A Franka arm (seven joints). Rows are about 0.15 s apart.
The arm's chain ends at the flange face. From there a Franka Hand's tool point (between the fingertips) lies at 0.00 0.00 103.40 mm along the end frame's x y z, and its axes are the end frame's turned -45 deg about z.
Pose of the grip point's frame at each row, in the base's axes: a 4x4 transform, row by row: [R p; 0 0 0 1], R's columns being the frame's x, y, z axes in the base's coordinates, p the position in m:
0.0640, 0.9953, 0.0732, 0.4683; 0.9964, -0.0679, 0.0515, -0.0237; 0.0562, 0.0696, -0.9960, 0.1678; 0, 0, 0, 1
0.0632, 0.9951, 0.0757, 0.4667; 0.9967, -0.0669, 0.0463, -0.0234; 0.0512, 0.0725, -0.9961, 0.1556; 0, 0, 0, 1
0.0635, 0.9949, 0.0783, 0.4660; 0.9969, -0.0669, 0.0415, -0.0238; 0.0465, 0.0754, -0.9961, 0.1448; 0, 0, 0, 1
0.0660, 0.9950, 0.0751, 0.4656; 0.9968, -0.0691, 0.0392, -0.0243; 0.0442, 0.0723, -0.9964, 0.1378; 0, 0, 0, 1
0.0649, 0.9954, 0.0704, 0.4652; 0.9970, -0.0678, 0.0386, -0.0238; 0.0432, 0.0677, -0.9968, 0.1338; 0, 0, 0, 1
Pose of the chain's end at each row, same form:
0.7490, 0.6585, 0.0732, 0.4607; 0.6565, -0.7526, 0.0515, -0.0290; 0.0890, 0.0095, -0.9960, 0.2708; 0, 0, 0, 1
0.7483, 0.6590, 0.0757, 0.4589; 0.6575, -0.7521, 0.0463, -0.0282; 0.0875, 0.0151, -0.9961, 0.2586; 0, 0, 0, 1
0.7484, 0.6586, 0.0783, 0.4579; 0.6576, -0.7522, 0.0415, -0.0281; 0.0862, 0.0204, -0.9961, 0.2478; 0, 0, 0, 1
0.7502, 0.6569, 0.0751, 0.4578; 0.6560, -0.7537, 0.0392, -0.0284; 0.0824, 0.0199, -0.9964, 0.2408; 0, 0, 0, 1
0.7497, 0.6580, 0.0704, 0.4579; 0.6570, -0.7529, 0.0386, -0.0278; 0.0784, 0.0173, -0.9968, 0.2369; 0, 0, 0, 1

